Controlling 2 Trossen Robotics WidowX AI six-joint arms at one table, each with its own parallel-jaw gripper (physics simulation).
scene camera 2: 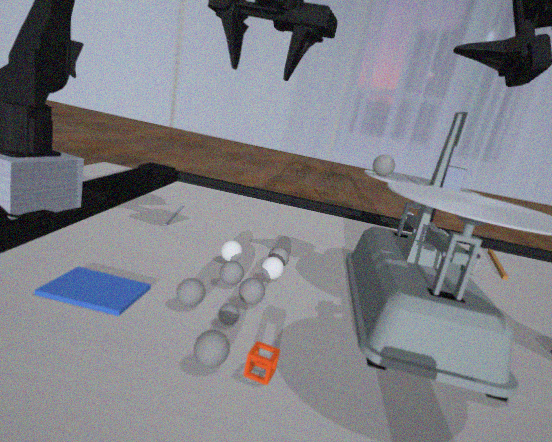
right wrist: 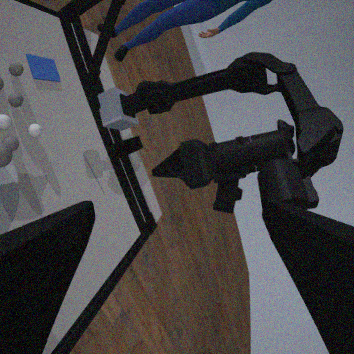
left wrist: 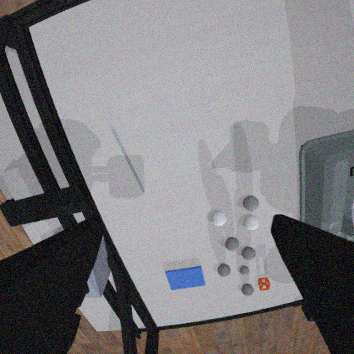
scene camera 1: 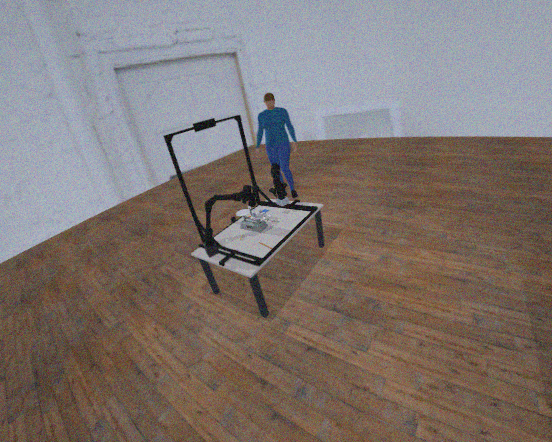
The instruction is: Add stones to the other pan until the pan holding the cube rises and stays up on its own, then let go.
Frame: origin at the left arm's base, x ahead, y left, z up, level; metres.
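Seen in the pictures: left gripper, fingertip midpoint: [scene camera 2: 259, 74] [right wrist: 163, 170] [left wrist: 188, 224] [scene camera 1: 279, 195]; right gripper, fingertip midpoint: [scene camera 2: 451, 16] [right wrist: 179, 208] [scene camera 1: 259, 194]; left arm's base, origin of the base link: [scene camera 2: 19, 150] [right wrist: 126, 105] [scene camera 1: 281, 198]; right arm's base, origin of the base link: [scene camera 1: 210, 244].
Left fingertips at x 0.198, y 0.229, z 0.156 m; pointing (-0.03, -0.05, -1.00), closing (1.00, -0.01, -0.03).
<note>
Pixels of each thing's top centre, then the offset from my left fingertips to it.
- small orange wire-frame cube, middle of its top: [scene camera 2: 264, 351] [left wrist: 265, 286] dy -0.333, dx +0.195, dz -0.224 m
- grey balance scale, middle of its top: [scene camera 2: 469, 113] [scene camera 1: 248, 206] dy -0.122, dx +0.296, dz -0.011 m
- stone, middle of its top: [right wrist: 3, 150] [scene camera 2: 386, 154] dy -0.054, dx +0.221, dz -0.072 m
- flat blue pad, middle of its top: [scene camera 2: 97, 287] [left wrist: 185, 278] [right wrist: 44, 67] dy -0.315, dx +0.012, dz -0.239 m
- thin rod, middle of its top: [left wrist: 128, 161] dy -0.042, dx -0.089, dz -0.242 m
Several grey and white stone balls [scene camera 2: 231, 272] [left wrist: 232, 243] lie loose on the table, with a small orange wire-frame cube [scene camera 2: 261, 363] [left wrist: 263, 284] beside them. The grey balance scale [scene camera 2: 406, 316] [left wrist: 324, 182] [scene camera 1: 254, 224] stands to the right. Its near pan [scene camera 2: 450, 201] is a pale disc, and one stone [scene camera 2: 384, 165] rests on the far pan. A pale block shows faintly behind the scale's post. My left gripper [scene camera 2: 261, 61] [left wrist: 188, 224] is open and empty, high above the stones. My right gripper [right wrist: 179, 208] is open and empty; only one fingertip of it shows in scene camera 2 [scene camera 2: 476, 52].
A flat blue pad [scene camera 2: 99, 289] [left wrist: 185, 277] [right wrist: 43, 67] lies left of the stones. A thin rod [left wrist: 128, 163] lies farther back. A black frame [scene camera 1: 175, 162] borders the table. A person in blue [scene camera 1: 276, 136] stands behind the table. My left arm [right wrist: 228, 158] shows in the right wrist view.
</note>
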